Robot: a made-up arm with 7 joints. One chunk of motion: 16 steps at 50 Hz.
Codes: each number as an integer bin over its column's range. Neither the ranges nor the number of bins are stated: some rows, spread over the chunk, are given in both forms.
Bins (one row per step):
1: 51 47 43 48 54 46 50
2: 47 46 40 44 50 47 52
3: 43 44 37 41 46 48 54
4: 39 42 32 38 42 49 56
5: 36 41 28 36 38 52 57
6: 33 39 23 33 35 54 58
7: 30 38 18 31 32 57 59
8: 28 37 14 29 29 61 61
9: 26 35 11 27 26 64 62
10: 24 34 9 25 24 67 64
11: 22 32 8 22 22 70 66
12: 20 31 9 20 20 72 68
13: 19 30 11 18 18 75 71
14: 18 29 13 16 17 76 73
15: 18 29 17 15 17 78 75
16: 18 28 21 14 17 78 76
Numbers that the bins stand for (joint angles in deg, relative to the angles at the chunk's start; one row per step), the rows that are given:
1: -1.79 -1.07 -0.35 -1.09 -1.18 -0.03 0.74
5: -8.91 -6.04 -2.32 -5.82 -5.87 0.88 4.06
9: -13.66 -11.01 -4.56 -9.36 -9.38 2.70 6.43
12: -16.51 -14.32 -4.82 -12.12 -11.14 3.91 9.28
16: -17.45 -16.81 -3.24 -14.48 -12.02 4.82 13.08
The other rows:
2: -3.69 -1.90 -0.75 -2.67 -2.35 0.12 1.69
3: -5.59 -3.56 -1.14 -3.85 -3.53 0.27 2.64
4: -7.48 -5.21 -1.80 -5.03 -4.70 0.42 3.59
6: -10.33 -7.70 -2.98 -7.00 -6.75 1.18 4.54
7: -11.76 -8.53 -3.64 -7.79 -7.63 1.64 5.01
8: -12.71 -9.35 -4.16 -8.58 -8.51 2.24 5.96
10: -14.61 -11.84 -4.82 -10.15 -9.97 3.15 7.38
11: -15.56 -13.49 -4.95 -11.33 -10.56 3.61 8.33
13: -16.98 -15.15 -4.56 -12.91 -11.73 4.36 10.71
14: -17.45 -15.98 -4.29 -13.70 -12.02 4.52 11.66
15: -17.45 -15.98 -3.77 -14.09 -12.02 4.82 12.61

